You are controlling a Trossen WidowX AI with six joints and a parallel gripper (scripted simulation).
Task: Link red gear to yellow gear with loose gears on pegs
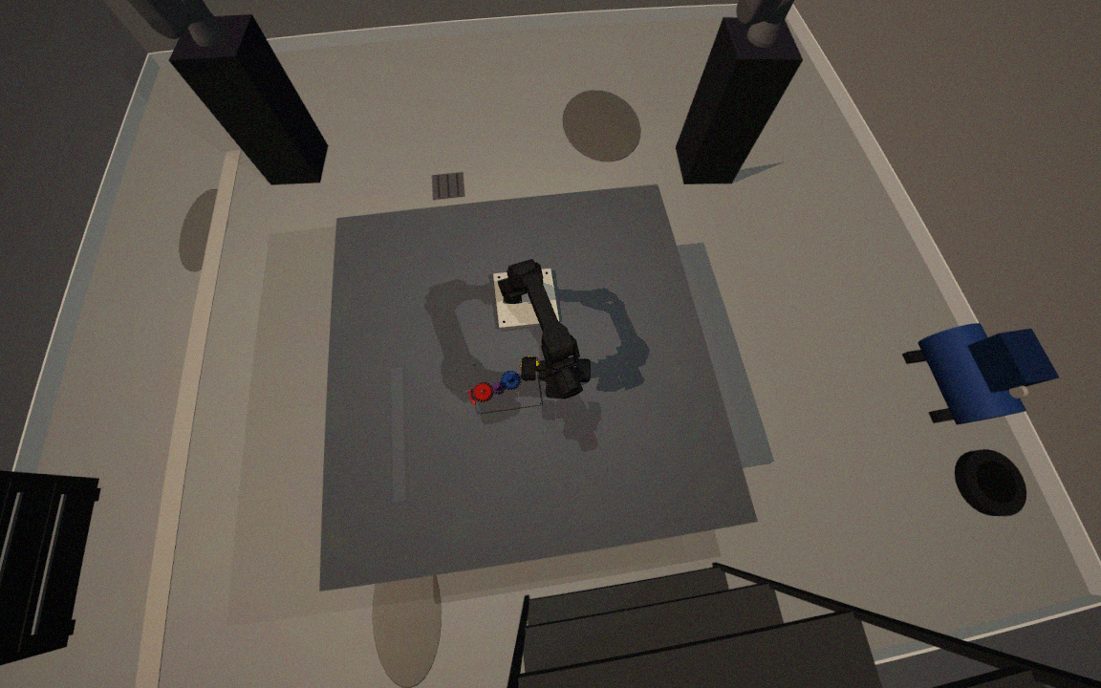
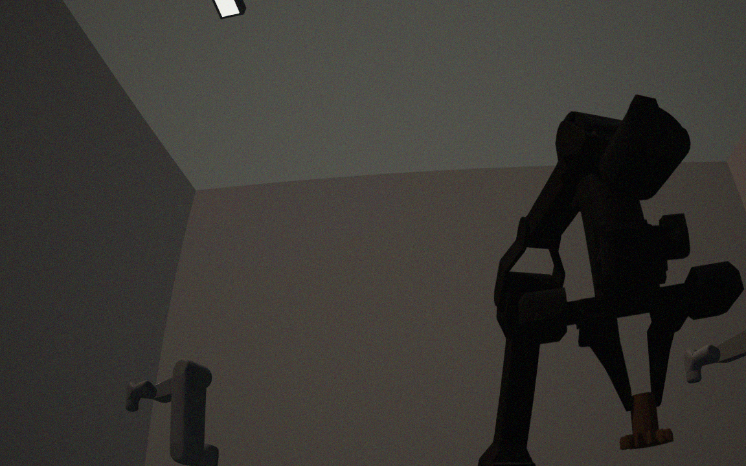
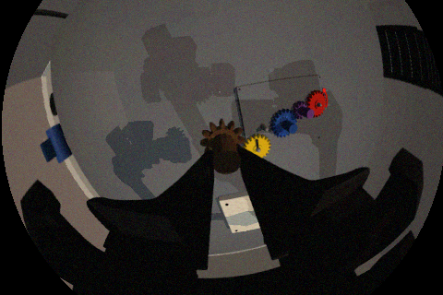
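Right now my gripper tip is 150 mm above the blue gear, 140 mm to the left of it and 50 mm past it. From my gripper tip the other things lie so: brown gear 10 mm below; then yellow gear 150 mm below, 100 mm behind, 70 mm to the right; then purple gear 180 mm to the right, 150 mm below, 20 mm behind.
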